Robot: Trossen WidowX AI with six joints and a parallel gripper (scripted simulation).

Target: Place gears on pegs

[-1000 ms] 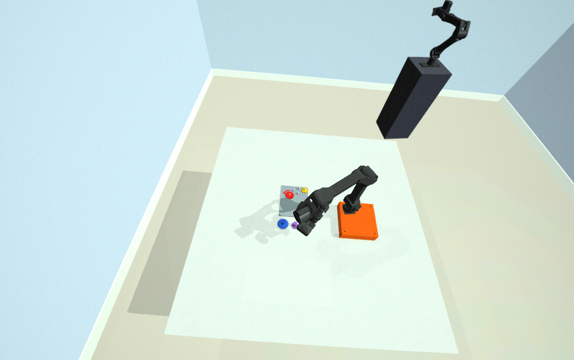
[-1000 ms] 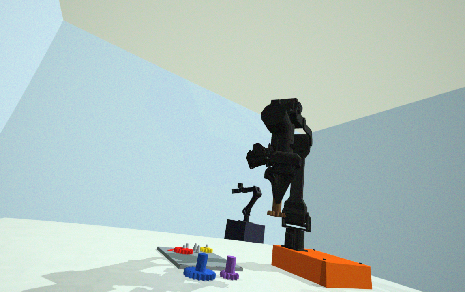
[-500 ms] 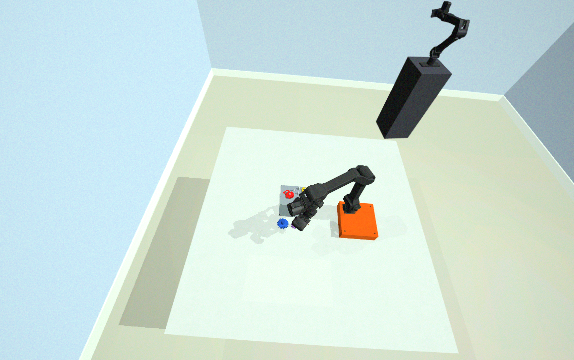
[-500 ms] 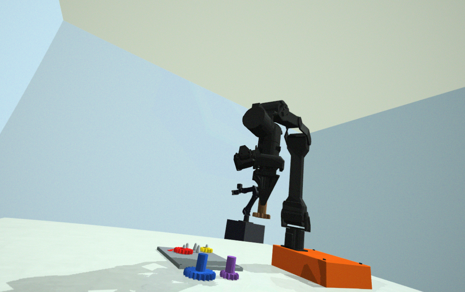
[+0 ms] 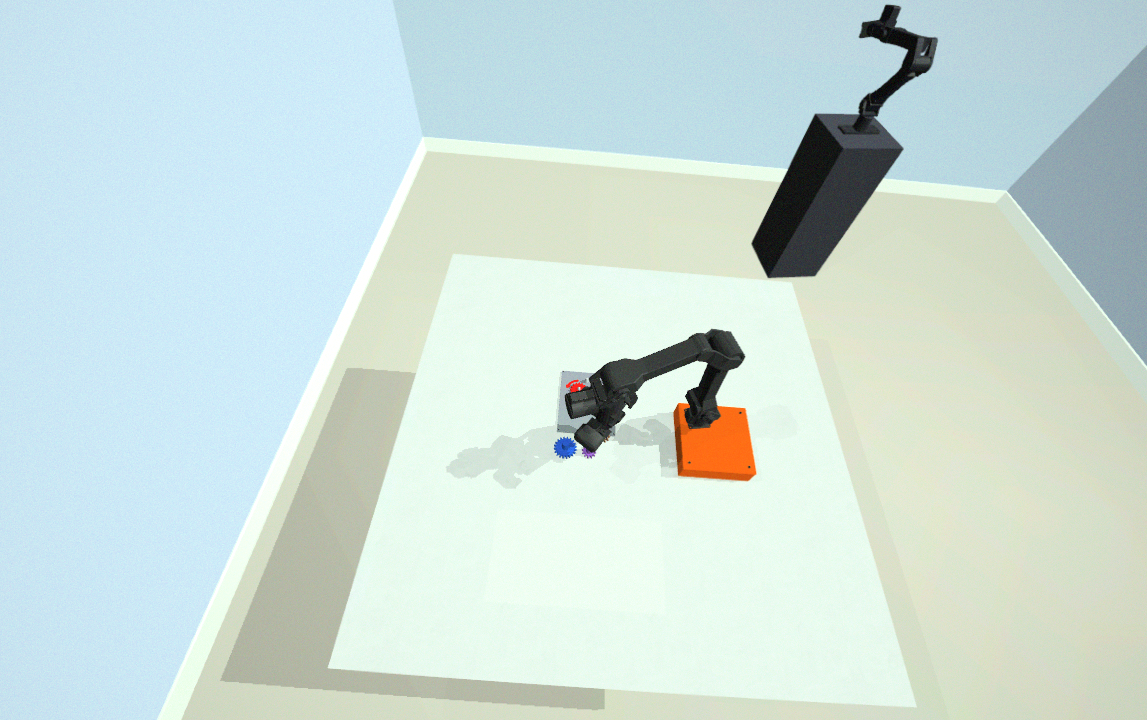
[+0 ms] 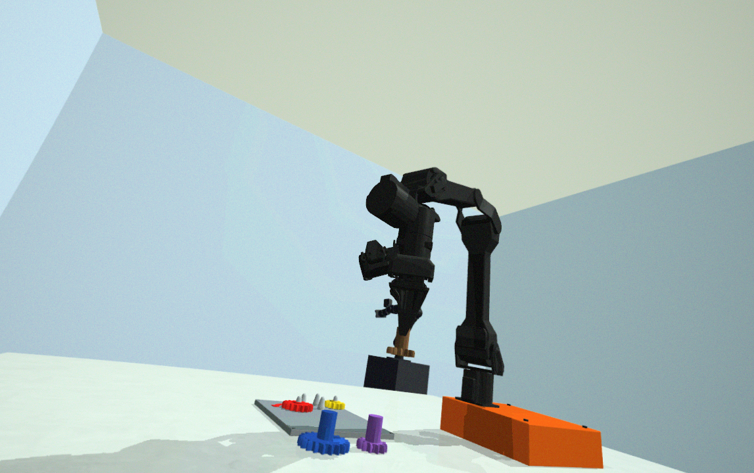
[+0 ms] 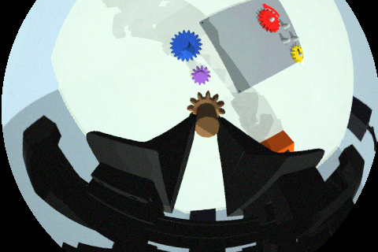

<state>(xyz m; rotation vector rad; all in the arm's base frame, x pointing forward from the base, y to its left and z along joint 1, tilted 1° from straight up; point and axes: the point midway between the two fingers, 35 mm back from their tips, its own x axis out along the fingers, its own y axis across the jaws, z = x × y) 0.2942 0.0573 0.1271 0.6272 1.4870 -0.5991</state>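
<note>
My gripper tip is now 30 mm short of the red gear, 210 mm to the left of it and 130 mm above it. From my gripper tip the other things lie so: blue gear: 90 mm ahead, 30 mm to the right, 130 mm below; then purple gear: 20 mm ahead, 10 mm to the right, 130 mm below; then brown gear: 10 mm below.
</note>
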